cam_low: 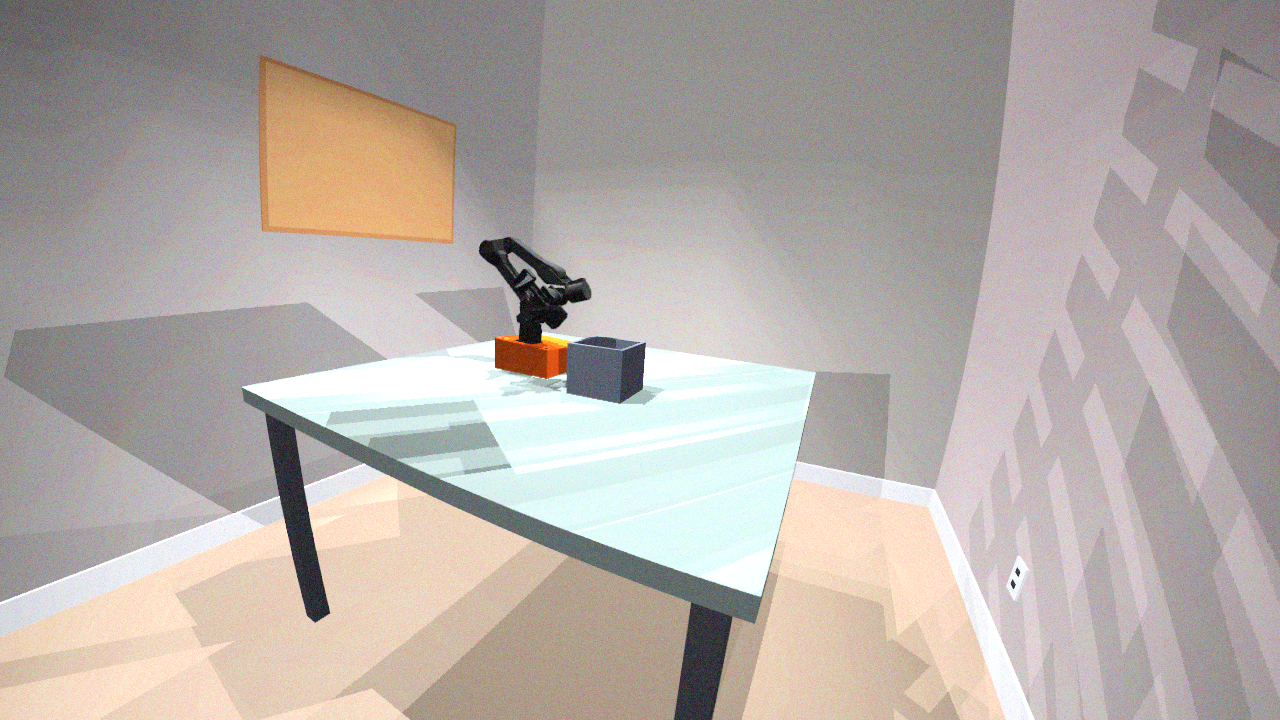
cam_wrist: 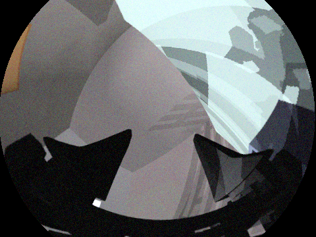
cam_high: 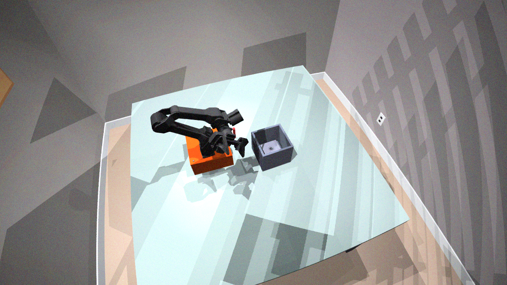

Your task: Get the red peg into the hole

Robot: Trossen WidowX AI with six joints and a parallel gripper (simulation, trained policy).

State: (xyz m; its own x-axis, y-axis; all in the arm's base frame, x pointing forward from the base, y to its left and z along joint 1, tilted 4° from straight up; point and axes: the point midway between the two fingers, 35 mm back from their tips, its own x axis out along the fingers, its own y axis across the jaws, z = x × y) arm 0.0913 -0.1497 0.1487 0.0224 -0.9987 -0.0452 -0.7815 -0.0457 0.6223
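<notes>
Right now my gripper tip is 8 cm short of the red peg, 28 cm to the right of it and 20 cm above it. From my gripper tip the other things lie so: pale plate 21 cm ahead, 9 cm to the left, 19 cm below.
</notes>
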